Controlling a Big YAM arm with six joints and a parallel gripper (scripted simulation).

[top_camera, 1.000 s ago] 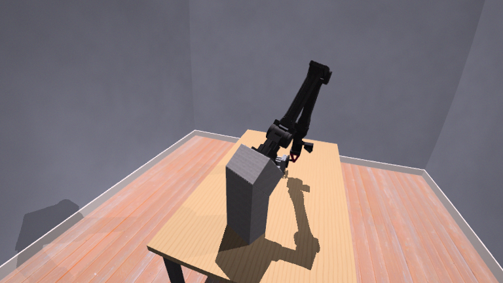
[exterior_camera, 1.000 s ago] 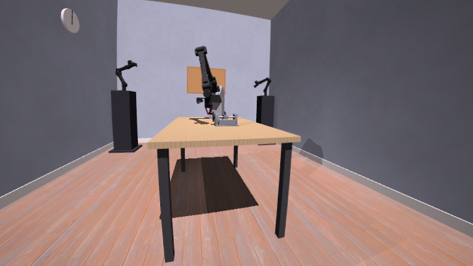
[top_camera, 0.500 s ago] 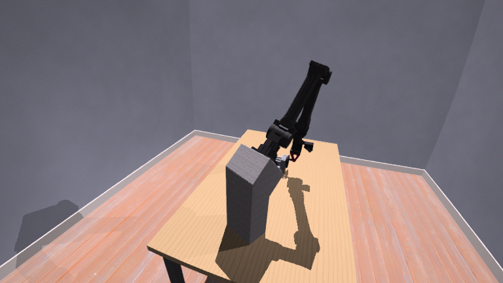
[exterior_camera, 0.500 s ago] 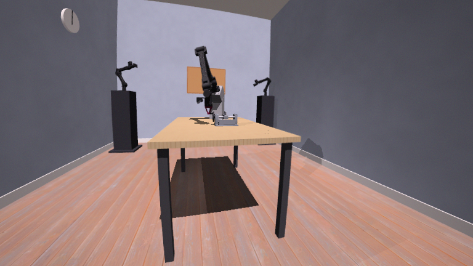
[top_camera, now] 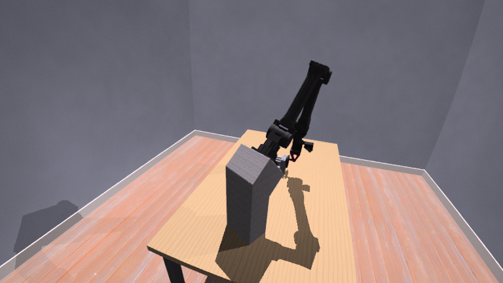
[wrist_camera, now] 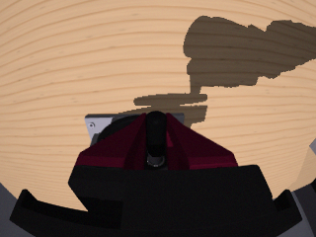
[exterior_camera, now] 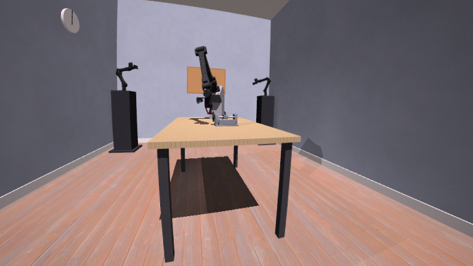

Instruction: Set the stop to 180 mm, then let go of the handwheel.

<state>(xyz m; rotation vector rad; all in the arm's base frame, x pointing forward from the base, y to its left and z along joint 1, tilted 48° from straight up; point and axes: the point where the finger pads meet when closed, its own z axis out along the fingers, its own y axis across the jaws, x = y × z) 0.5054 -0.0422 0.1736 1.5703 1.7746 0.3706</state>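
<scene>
The black handwheel handle lies 10 mm to the left of my hand.
</scene>
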